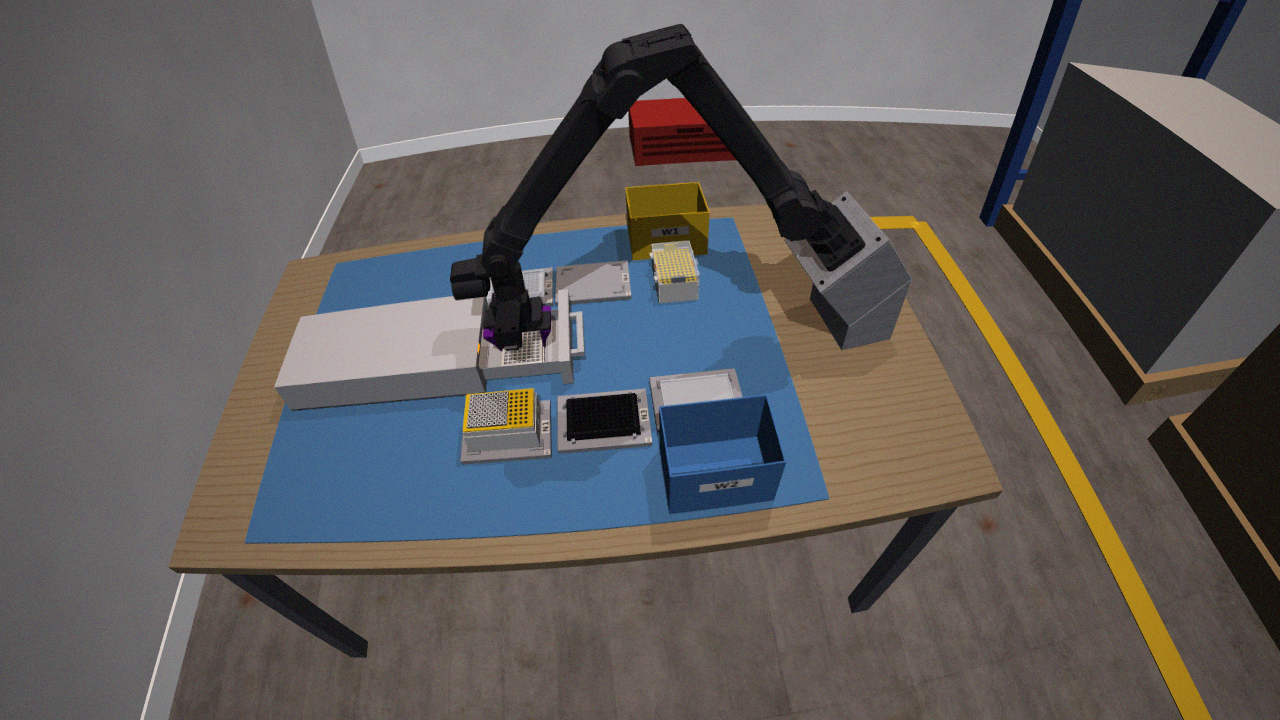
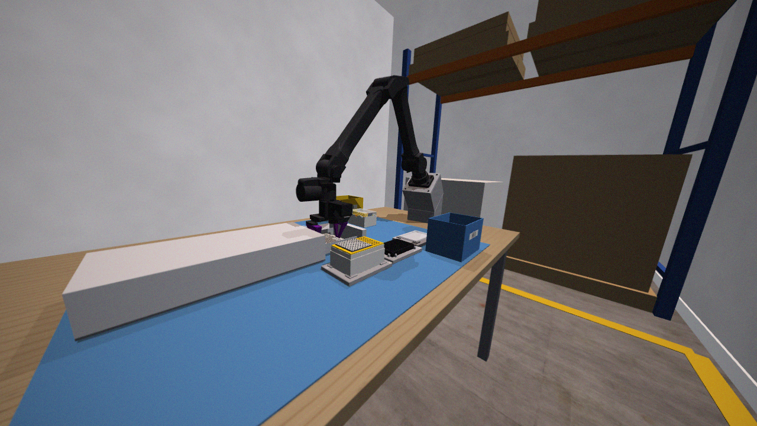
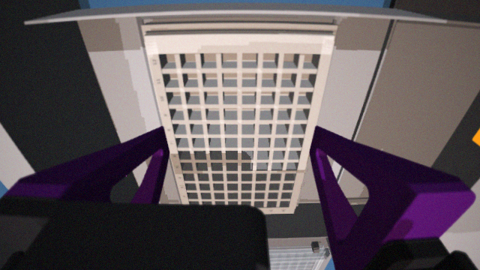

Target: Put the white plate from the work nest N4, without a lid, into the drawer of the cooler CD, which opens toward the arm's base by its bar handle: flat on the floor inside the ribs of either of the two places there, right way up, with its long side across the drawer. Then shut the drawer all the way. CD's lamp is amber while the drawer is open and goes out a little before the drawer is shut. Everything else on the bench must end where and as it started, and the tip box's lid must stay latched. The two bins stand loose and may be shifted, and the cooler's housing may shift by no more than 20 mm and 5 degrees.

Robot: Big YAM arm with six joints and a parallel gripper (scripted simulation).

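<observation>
My gripper is now 40 mm short of the drawer and 10 mm to the left of it. The rest, counted from my hand: cooler CD 160 mm ahead, 20 mm to the right, 10 mm above; then black plate 120 mm behind, 200 mm to the left, 10 mm below; then yellow-topped tip box 40 mm ahead, 180 mm to the left, 30 mm above.
</observation>
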